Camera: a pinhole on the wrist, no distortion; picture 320 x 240 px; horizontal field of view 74.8 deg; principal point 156.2 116.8 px. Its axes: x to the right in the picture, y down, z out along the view. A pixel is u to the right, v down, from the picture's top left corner.
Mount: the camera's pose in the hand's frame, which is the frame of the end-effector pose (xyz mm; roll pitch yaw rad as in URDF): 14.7 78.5 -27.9 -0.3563 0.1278 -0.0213
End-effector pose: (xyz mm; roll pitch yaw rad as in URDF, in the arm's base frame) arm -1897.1 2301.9 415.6 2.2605 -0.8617 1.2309
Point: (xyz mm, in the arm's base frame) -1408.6 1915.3 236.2
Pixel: 13 180
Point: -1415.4 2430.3 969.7
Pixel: outside the picture
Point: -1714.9 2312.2 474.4
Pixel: 222 63
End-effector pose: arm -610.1 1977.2 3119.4 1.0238 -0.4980 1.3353
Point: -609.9 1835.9 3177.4
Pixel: outside the picture
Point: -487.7 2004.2 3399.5
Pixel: 264 85
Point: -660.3 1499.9 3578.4
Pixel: 42 227
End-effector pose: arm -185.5 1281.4 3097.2 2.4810 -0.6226 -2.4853
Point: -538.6 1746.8 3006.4
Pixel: 102 184
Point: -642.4 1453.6 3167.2
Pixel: 246 142
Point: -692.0 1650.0 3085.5
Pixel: 175 166
